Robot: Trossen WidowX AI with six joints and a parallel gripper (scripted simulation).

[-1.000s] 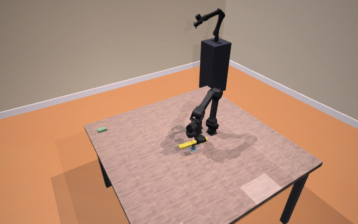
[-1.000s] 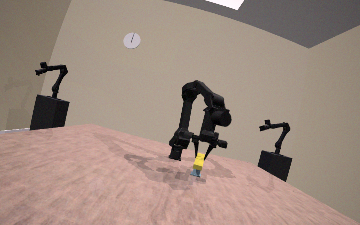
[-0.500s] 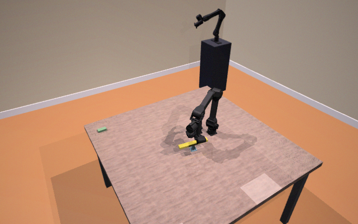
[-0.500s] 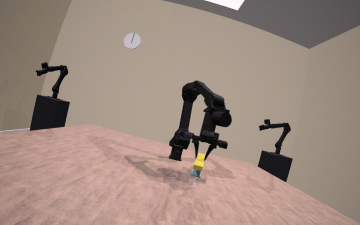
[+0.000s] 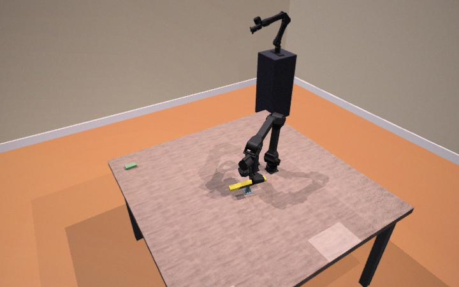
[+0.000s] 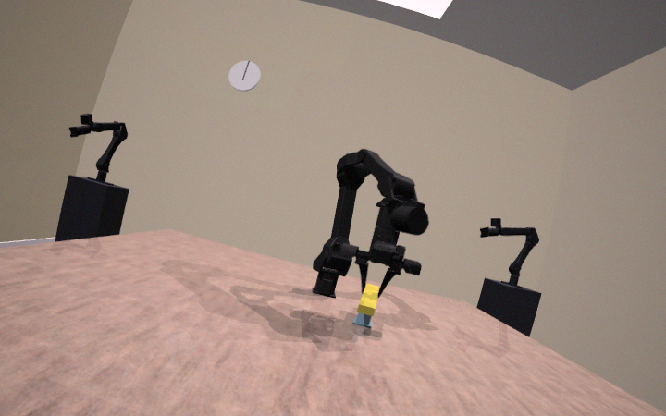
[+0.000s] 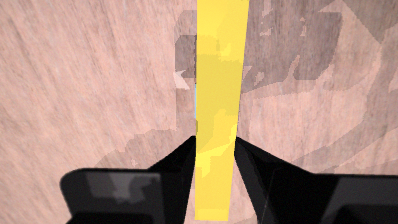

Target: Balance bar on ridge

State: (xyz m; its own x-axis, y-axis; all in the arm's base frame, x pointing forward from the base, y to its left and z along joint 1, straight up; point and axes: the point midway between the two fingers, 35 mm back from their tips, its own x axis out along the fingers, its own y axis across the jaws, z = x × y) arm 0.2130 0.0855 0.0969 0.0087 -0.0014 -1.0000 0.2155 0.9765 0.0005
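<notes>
Now: gripper tip 30 mm short of the bar and 10 mm to the left of it. Round my gripper tip: green block: 530 mm ahead, 590 mm to the right, 50 mm below.
</notes>
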